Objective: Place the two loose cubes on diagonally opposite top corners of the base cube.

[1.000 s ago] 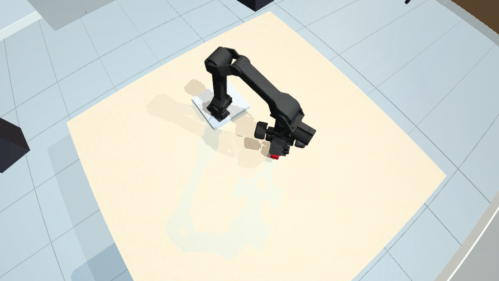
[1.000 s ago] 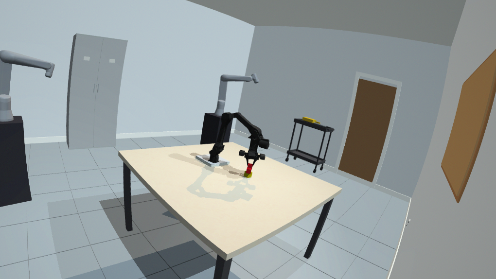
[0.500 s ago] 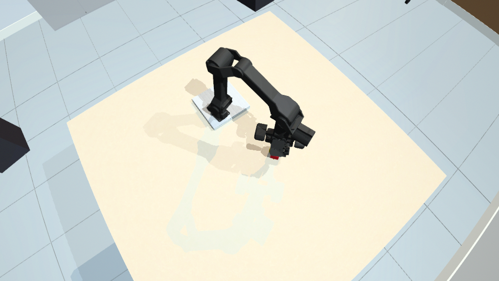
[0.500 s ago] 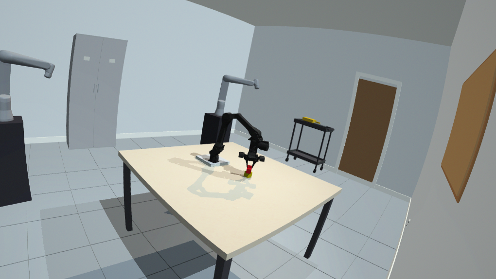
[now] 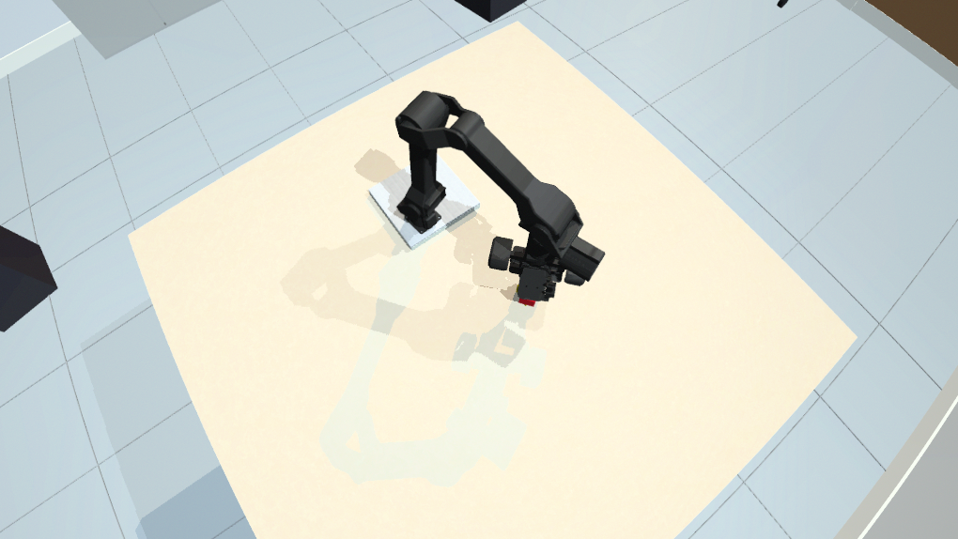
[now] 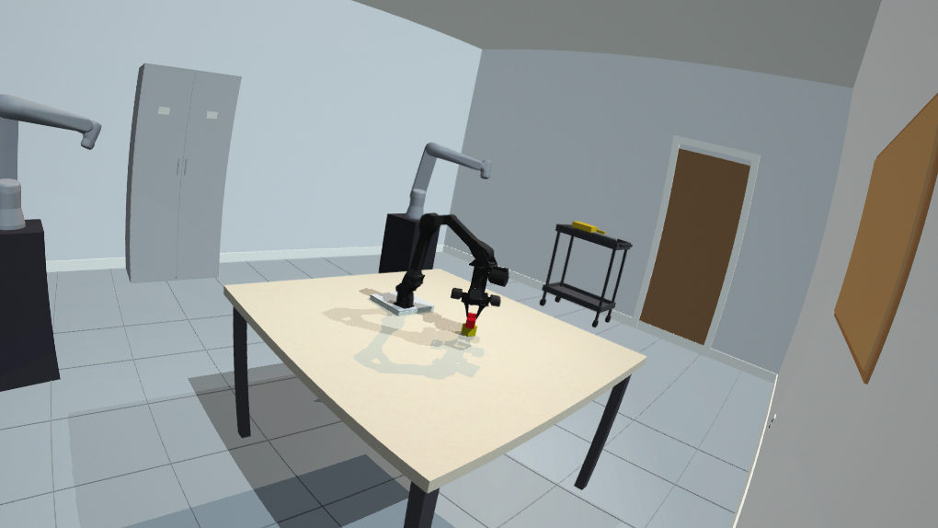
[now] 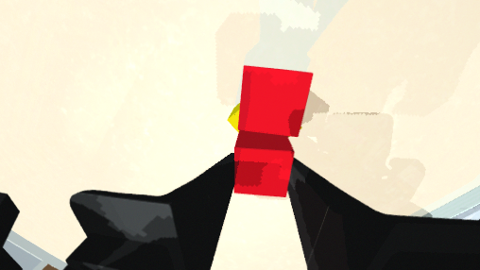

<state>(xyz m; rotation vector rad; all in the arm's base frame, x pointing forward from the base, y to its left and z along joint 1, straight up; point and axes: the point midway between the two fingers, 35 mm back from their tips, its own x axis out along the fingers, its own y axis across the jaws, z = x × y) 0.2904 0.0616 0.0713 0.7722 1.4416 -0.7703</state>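
My gripper tip is now 40 mm above the yellow base cube, 20 mm to the left of it and 10 mm short of it.
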